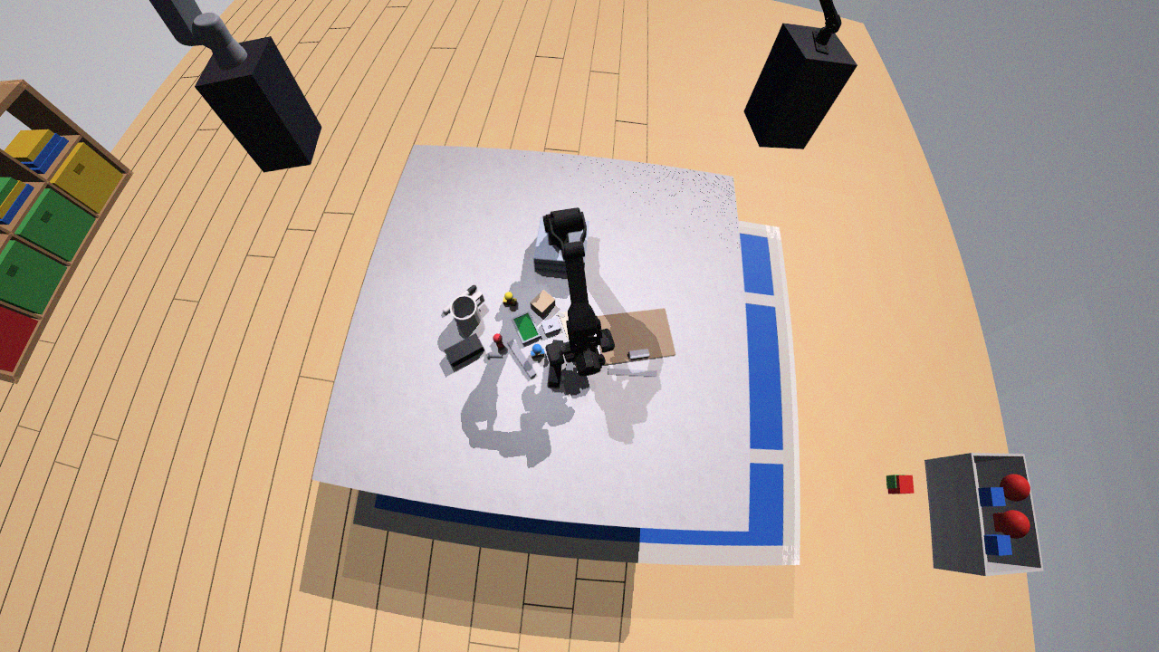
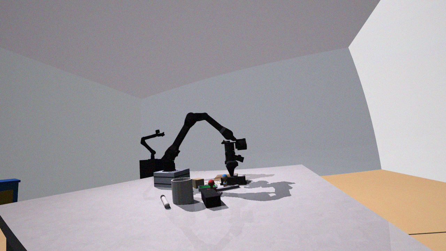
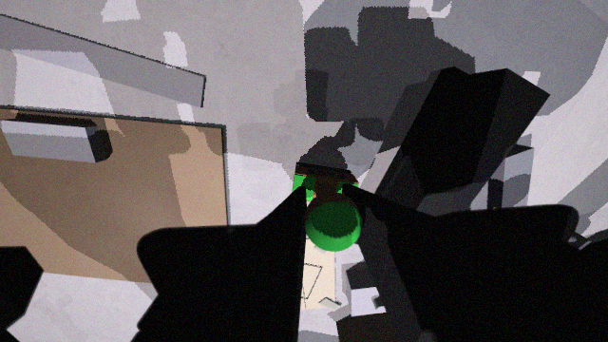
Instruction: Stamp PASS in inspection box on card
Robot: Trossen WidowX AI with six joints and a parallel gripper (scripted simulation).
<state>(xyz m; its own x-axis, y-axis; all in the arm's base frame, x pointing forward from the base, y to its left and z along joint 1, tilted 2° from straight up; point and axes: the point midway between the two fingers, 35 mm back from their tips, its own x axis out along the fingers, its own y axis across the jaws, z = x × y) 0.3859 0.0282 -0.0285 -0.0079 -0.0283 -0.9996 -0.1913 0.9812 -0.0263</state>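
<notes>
Now: gripper tip 11 cm past the green ink pad, 15 cm to the left of it and 2 cm above it. Round my gripper tip: green-knobbed stamp (right at my gripper tip); then cream card (11 cm behind, 3 cm below); then long black bar (1 cm ahead, 7 cm to the right, 1 cm below).
</notes>
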